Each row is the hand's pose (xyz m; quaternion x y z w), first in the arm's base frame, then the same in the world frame.
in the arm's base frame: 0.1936 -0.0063 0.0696 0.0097 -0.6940 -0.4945 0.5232
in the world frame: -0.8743 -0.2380 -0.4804 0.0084 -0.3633 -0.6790 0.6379
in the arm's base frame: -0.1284 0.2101 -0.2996 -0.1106 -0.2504 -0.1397 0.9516
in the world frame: -1.2721 0.1204 -0.4697 0.1288 0.0565 -0.2088 0.9678
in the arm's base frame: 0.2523 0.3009 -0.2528 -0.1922 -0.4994 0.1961 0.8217
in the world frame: -0.9013 0.1997 -0.5773 0.0923 -0.3004 0.0542 0.9478
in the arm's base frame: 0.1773 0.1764 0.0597 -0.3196 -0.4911 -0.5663 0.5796
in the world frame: -0.8532 -0.0823 -0.3852 -0.2894 -0.1288 -0.6045 0.7309
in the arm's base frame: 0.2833 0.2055 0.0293 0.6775 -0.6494 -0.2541 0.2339
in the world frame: -0.7686 -0.0330 -0.4437 0.6031 -0.4907 -0.6039 0.1753
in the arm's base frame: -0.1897 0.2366 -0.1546 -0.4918 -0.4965 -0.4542 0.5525
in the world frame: -1.2545 0.0573 -0.3241 -0.4276 -0.1667 -0.4579 0.7614
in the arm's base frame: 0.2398 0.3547 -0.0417 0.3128 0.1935 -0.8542 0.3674
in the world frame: -0.8058 0.1265 -0.3953 0.1842 0.5079 -0.8248 0.1666
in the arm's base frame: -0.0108 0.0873 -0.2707 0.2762 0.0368 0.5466 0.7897
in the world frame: -1.1838 0.0118 -0.5705 0.6242 0.0665 0.4144 0.6589
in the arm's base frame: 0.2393 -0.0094 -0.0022 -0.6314 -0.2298 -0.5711 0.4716
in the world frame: -0.8675 -0.1973 -0.5549 -0.5995 0.0976 -0.4497 0.6548
